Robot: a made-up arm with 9 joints. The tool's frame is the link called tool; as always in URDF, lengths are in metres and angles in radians. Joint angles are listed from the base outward.
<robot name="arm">
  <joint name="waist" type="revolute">
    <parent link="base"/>
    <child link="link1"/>
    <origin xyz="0 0 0.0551" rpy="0 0 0"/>
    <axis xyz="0 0 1"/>
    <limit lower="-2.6" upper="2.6"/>
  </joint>
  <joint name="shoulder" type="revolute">
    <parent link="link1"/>
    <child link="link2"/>
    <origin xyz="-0.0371 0.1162 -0.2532" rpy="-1.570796 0 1.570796"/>
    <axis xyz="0 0 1"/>
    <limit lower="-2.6" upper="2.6"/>
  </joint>
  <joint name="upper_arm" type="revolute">
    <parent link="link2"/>
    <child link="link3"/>
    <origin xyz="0.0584 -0.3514 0.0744" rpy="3.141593 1.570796 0"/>
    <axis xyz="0 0 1"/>
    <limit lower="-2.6" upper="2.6"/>
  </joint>
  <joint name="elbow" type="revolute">
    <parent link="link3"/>
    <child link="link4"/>
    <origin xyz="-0.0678 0.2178 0.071" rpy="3.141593 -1.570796 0"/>
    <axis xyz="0 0 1"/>
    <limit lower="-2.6" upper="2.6"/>
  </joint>
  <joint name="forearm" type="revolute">
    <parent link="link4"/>
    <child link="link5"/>
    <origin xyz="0.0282 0.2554 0.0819" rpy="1.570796 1.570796 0"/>
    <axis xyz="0 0 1"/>
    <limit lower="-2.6" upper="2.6"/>
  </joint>
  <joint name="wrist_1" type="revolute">
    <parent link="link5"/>
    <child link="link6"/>
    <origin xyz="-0.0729 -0.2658 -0.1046" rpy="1.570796 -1.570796 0"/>
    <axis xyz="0 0 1"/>
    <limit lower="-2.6" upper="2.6"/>
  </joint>
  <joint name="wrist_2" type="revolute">
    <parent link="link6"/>
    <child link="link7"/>
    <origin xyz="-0.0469 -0.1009 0.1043" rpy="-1.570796 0 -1.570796"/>
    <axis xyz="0 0 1"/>
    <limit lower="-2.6" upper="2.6"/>
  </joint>
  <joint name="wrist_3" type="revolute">
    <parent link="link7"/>
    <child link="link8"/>
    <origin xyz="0.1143 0.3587 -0.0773" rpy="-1.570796 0 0"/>
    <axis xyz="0 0 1"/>
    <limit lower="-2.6" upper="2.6"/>
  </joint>
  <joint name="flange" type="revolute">
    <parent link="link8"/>
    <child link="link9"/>
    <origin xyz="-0.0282 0.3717 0.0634" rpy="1.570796 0 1.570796"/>
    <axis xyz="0 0 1"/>
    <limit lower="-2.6" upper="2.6"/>
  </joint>
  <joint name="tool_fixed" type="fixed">
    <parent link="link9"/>
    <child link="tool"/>
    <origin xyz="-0.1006 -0.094 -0.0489" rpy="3.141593 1.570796 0"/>
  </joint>
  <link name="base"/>
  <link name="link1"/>
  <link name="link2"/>
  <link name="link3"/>
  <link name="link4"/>
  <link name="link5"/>
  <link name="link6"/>
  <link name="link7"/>
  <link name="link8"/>
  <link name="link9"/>
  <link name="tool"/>
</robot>
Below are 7 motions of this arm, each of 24 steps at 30 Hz.
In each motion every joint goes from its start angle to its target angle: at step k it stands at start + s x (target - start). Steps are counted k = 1, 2, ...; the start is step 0. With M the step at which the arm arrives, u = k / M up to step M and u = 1 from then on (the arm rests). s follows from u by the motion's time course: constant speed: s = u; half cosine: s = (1 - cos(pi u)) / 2; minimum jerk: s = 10 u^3 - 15 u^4 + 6 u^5.
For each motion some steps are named. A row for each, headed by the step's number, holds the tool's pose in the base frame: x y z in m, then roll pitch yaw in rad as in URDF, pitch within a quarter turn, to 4 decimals.
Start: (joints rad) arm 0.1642 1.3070 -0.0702 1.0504 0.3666 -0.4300 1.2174 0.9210 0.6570
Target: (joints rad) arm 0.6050 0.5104 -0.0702 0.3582 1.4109 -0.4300 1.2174 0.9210 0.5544
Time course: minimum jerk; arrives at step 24
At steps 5, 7, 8, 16, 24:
5: -0.1024 1.0636 -0.6469 -1.1449 -0.7485 2.1985
7: -0.2009 1.0528 -0.6077 -1.1119 -0.7719 2.3109
8: -0.2648 1.0382 -0.5814 -1.0920 -0.7878 2.3860
16: -0.7643 0.5974 -0.3174 -0.9921 -0.9534 -3.0607
24: -0.8337 0.3426 -0.2351 -1.0103 -1.0032 -2.7109

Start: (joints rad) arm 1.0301 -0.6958 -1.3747 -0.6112 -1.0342 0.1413 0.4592 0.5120 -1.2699
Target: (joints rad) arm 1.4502 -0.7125 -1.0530 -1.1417 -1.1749 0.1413 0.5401 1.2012 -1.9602
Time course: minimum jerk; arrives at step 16
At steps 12, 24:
12: 0.6738 0.1121 -0.4173 1.5036 -0.3729 1.9084
24: 0.6869 0.1967 -0.3840 1.5035 -0.4768 2.0178

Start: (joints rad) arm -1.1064 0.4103 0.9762 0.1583 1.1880 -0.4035 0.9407 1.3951 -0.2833
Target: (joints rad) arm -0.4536 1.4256 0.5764 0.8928 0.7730 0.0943 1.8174 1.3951 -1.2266
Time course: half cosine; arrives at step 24
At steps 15, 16, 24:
15: 0.2465 0.9103 -0.6425 1.1548 -0.8112 2.1710
16: 0.1973 0.9379 -0.6911 1.3202 -0.8270 2.1266
24: -0.0435 1.0059 -0.8962 2.0354 -0.8399 1.9025

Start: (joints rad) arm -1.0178 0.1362 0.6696 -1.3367 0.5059 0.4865 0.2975 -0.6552 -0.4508
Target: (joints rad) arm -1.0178 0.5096 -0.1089 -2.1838 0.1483 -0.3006 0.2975 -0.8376 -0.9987
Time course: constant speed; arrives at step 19
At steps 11, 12, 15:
11: -0.3239 0.1580 0.8452 -1.4520 -0.2017 -1.9167
12: -0.2733 0.1566 0.8835 -1.4958 -0.2263 -1.8868
15: -0.0996 0.1457 0.9778 -1.6426 -0.2727 -1.7813

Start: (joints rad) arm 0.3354 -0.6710 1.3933 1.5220 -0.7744 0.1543 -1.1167 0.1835 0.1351
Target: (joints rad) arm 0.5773 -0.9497 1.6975 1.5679 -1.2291 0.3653 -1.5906 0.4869 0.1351
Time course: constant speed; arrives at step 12
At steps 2, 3, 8, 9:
2: -0.8008 0.0915 0.5160 2.0021 0.5565 0.6124
3: -0.8040 0.0447 0.5144 2.0091 0.5961 0.6634
8: -0.7890 -0.1906 0.4916 2.0273 0.7750 0.9250
9: -0.7795 -0.2371 0.4841 2.0267 0.8070 0.9772

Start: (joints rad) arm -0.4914 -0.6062 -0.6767 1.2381 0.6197 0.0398 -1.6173 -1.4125 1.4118
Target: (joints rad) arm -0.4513 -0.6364 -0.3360 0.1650 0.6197 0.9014 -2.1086 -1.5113 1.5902
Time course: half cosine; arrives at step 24
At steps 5, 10, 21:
5: -0.3878 0.2530 1.2198 1.6885 -0.0755 1.4791
10: -0.4740 0.3966 1.1031 1.7373 0.2143 1.8146
21: -0.5422 0.7326 0.6951 2.5363 0.6246 2.7111

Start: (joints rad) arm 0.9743 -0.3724 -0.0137 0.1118 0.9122 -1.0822 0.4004 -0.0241 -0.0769
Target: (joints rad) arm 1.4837 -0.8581 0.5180 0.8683 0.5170 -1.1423 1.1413 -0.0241 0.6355
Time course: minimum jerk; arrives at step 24
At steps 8, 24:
8: -0.3117 0.3547 0.1836 -2.4049 -1.3706 -1.9963
24: 0.0974 0.0929 0.7627 2.2904 -0.7070 -1.2438

